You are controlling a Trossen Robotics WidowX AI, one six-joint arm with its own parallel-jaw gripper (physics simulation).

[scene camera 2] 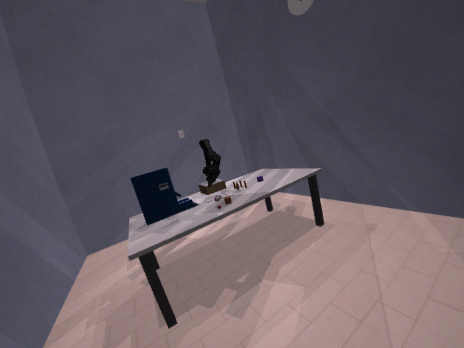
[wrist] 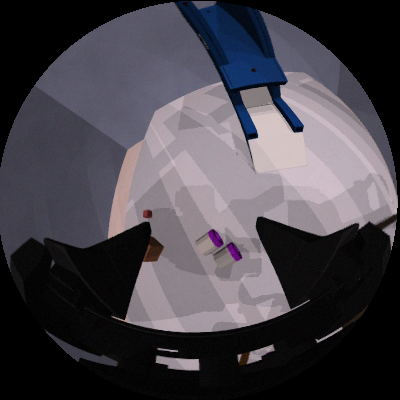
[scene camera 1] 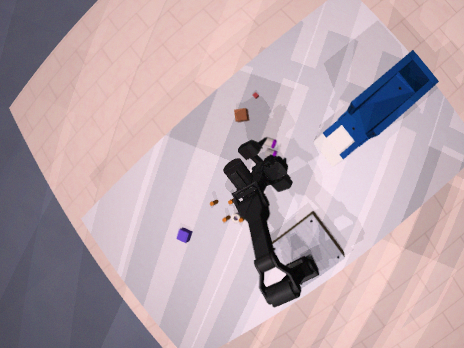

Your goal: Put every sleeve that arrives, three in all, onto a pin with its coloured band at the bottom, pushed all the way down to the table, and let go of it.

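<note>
Two pale grey sleeves (scene camera 1: 269, 142) (scene camera 1: 269, 151) (wrist: 206, 243) (wrist: 225, 257) stand close together on the table, purple bands on top. They also show small in scene camera 2 (scene camera 2: 217, 198). A third, whitish sleeve (scene camera 1: 235, 218) is among the orange-brown pins, its pale end up; whether a pin runs through it is too small to tell. Pins (scene camera 1: 214, 203) (scene camera 1: 230, 202) (scene camera 1: 226, 219) (scene camera 1: 241, 220) (scene camera 2: 245, 184) stand around it. My gripper (scene camera 1: 266, 165) (wrist: 203, 225) is open and empty, above the table beside the two sleeves.
A blue chute (scene camera 1: 385, 102) (scene camera 2: 155, 195) (wrist: 245, 47) with a white ramp end (scene camera 1: 334, 146) (wrist: 278, 150) stands beyond the sleeves. A brown cube (scene camera 1: 241, 115) (scene camera 2: 228, 200) (wrist: 154, 250), a small red cube (scene camera 1: 255, 95) (wrist: 147, 214) and a purple cube (scene camera 1: 184, 235) (scene camera 2: 260, 178) lie about. A brown-edged box (scene camera 1: 329, 234) (scene camera 2: 213, 188) is by the arm base.
</note>
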